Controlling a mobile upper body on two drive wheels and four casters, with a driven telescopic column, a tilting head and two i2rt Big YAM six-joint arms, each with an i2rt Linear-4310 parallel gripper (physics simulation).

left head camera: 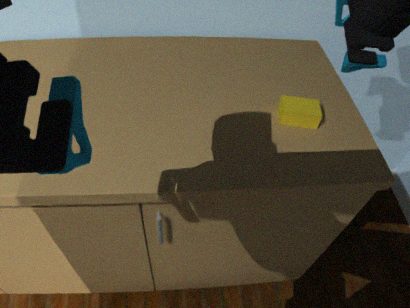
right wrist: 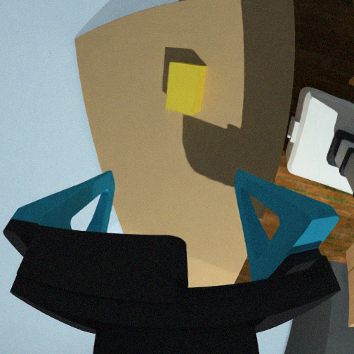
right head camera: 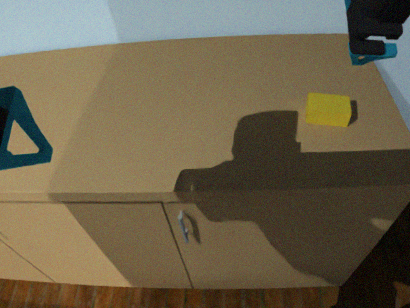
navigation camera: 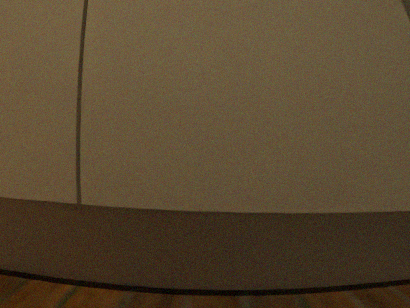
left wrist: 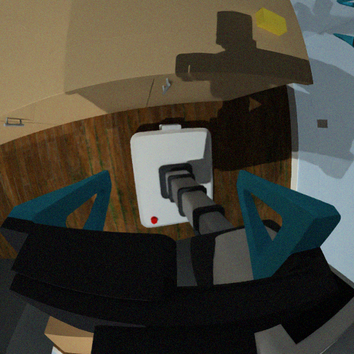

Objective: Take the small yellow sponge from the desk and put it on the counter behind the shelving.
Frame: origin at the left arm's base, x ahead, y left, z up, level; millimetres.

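Seen in the pictures: left gripper, between the fingertips: (left head camera: 40, 158) (right head camera: 15, 157); right gripper, between the fingertips: (left head camera: 341, 48) (right head camera: 353, 39).
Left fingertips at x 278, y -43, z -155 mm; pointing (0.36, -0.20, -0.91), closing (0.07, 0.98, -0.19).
Note:
Offsets run from my left fingertips to a thing's top centre. "*": to the spot under its first point. Level surfaces: height alone.
The yellow sponge {dx +417, dy -430, dz -300 mm} (left head camera: 300, 112) (right head camera: 328, 110) (left wrist: 271, 21) (right wrist: 185, 89) lies on the tan counter top {dz -345 mm} (left head camera: 165, 90) (right head camera: 175, 90) (left wrist: 125, 40) (right wrist: 145, 165), near its right end in the head views. My right gripper (left head camera: 343, 46) (right wrist: 174, 177) is open and empty. It hangs above the counter's far right corner, apart from the sponge, which shows ahead of the fingers in the right wrist view. My left gripper (left wrist: 173, 177) is open and empty, in front of the counter; part of it shows at the left in both head views. The shelving does not show.
The counter has door fronts with grey handles {* dx +177, dy -85, dz -488 mm} (left head camera: 160, 228) (right head camera: 183, 227) (left wrist: 166, 85). My white base (left wrist: 170, 145) stands on the wooden floor (left wrist: 60, 155) close to the counter. A pale wall (left head camera: 200, 17) (right head camera: 225, 17) is behind the counter. The navigation camera faces the cabinet front {* dx +215, dy -192, dz -997 mm} (navigation camera: 225, 110) closely.

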